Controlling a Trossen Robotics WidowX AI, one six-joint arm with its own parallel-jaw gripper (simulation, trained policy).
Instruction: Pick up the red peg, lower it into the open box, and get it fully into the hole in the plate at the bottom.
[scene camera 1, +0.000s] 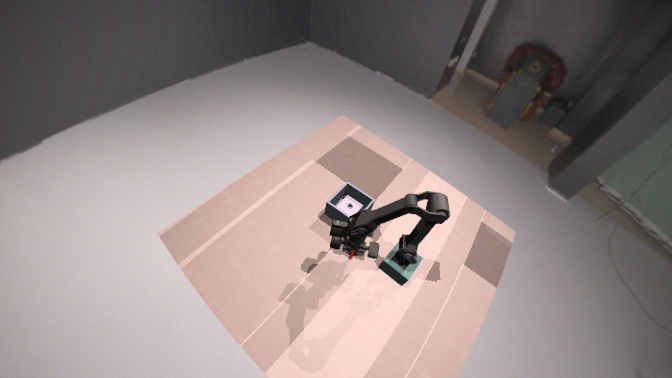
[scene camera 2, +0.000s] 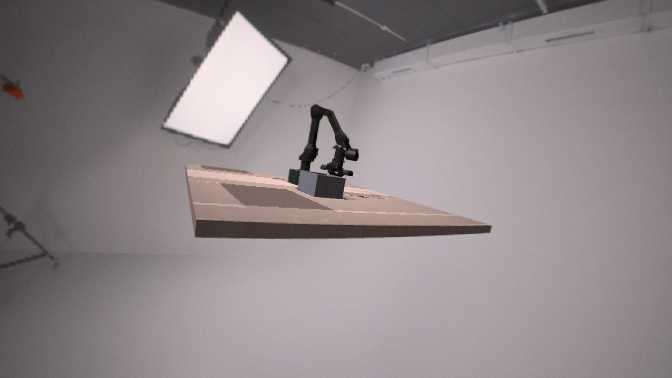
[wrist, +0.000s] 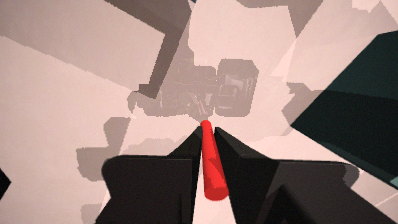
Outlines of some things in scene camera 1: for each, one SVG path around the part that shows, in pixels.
A grey box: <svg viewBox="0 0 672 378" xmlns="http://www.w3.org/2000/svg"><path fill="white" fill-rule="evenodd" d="M347 181L326 202L324 214L332 220L348 223L349 215L336 207L347 195L363 205L361 211L366 209L372 210L376 200Z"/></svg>
